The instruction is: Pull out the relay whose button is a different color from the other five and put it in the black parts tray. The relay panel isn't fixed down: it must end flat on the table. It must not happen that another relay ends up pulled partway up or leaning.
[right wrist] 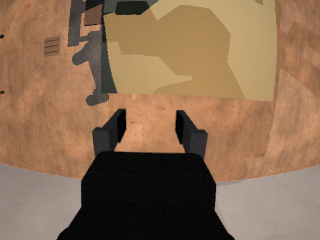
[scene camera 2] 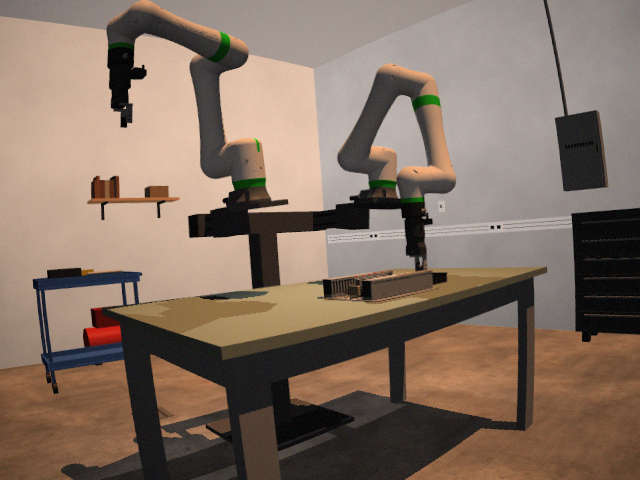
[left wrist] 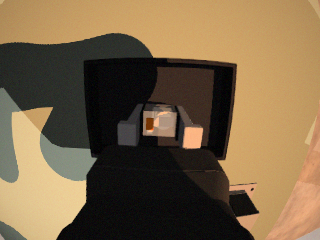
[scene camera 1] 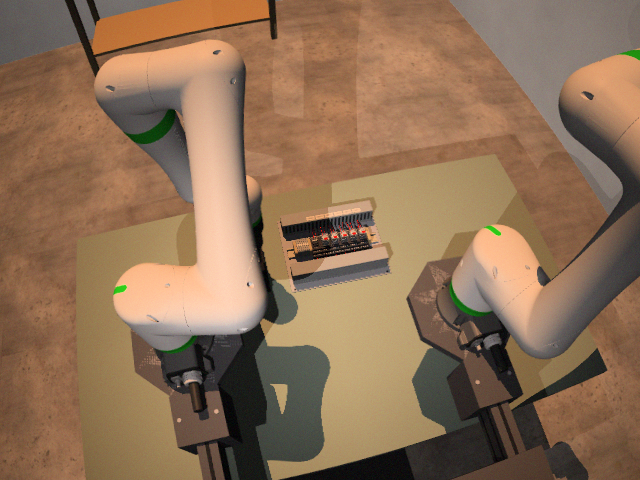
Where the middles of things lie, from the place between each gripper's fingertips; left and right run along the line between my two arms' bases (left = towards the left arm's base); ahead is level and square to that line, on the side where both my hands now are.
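The black parts tray point(left wrist: 112, 91) is 50 mm below my left hand. There's also a relay panel point(scene camera 1: 315, 266), and that's 280 mm to the right of my left hand, 70 mm ahead of it and 30 mm below it.
From my right hand, the black parts tray is 270 mm ahead, 620 mm below and 1010 mm to the left. With the relay panel, it's my right gripper point(scene camera 2: 126, 125) that sits 600 mm above it, 340 mm short of it and 740 mm to the right of it.
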